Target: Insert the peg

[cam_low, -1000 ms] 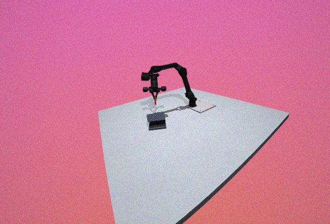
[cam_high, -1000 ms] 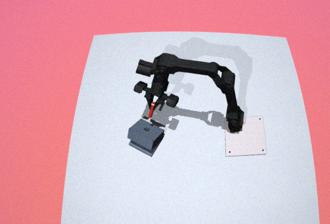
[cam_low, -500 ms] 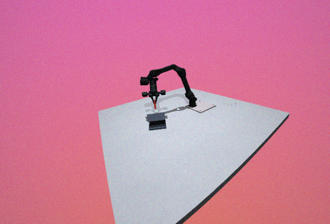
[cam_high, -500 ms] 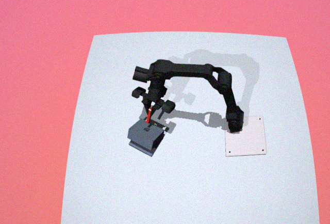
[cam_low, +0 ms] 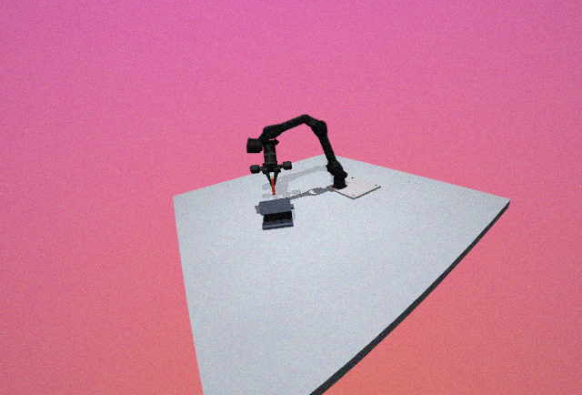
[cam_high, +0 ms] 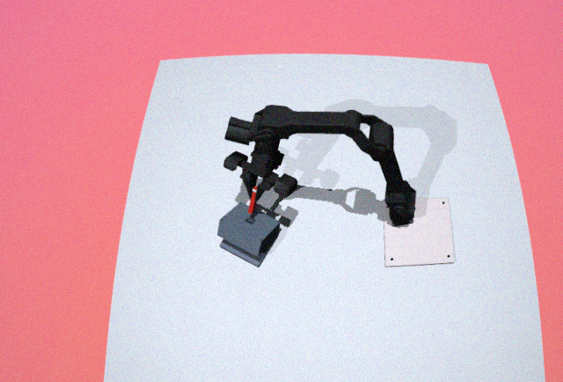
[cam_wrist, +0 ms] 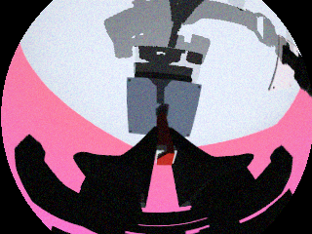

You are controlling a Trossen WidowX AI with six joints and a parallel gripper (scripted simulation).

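The sloped panel is 30 mm ahead of my gripper tip, 40 mm to the left of it and 80 mm below it. The rest, counted from my gripper tip: peg (10 mm behind, 10 mm to the right, 20 mm above).
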